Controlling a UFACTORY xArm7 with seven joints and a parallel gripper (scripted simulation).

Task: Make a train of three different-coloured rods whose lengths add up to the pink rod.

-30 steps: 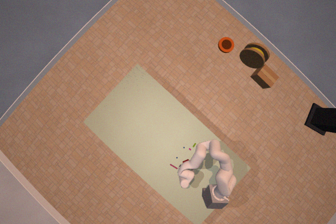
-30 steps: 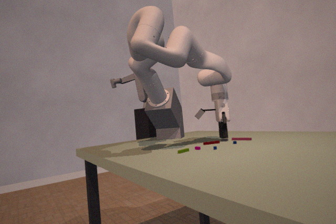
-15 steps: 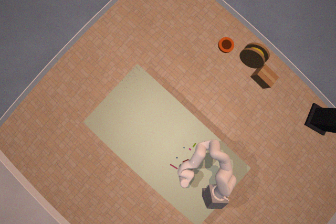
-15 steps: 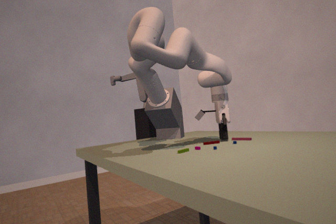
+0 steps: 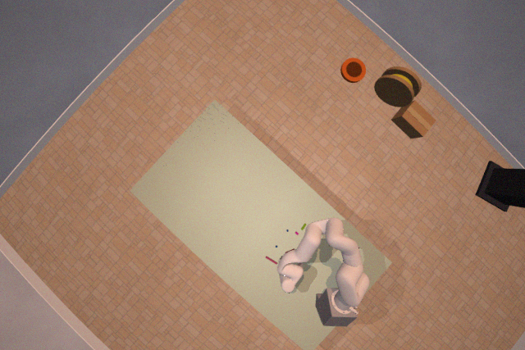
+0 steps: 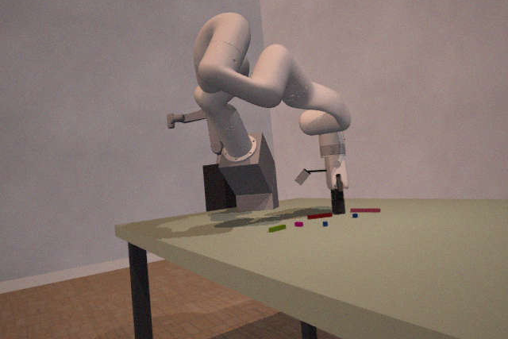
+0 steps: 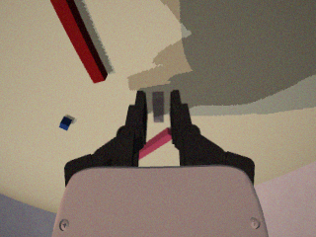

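The grey rod is 2 cm below my hand. Also, from my hand: red rod (2 cm behind, 8 cm to the right, 2 cm below); then magenta rod (22 cm to the right, 2 cm below); then pink rod (7 cm ahead, 3 cm to the left, 2 cm below).
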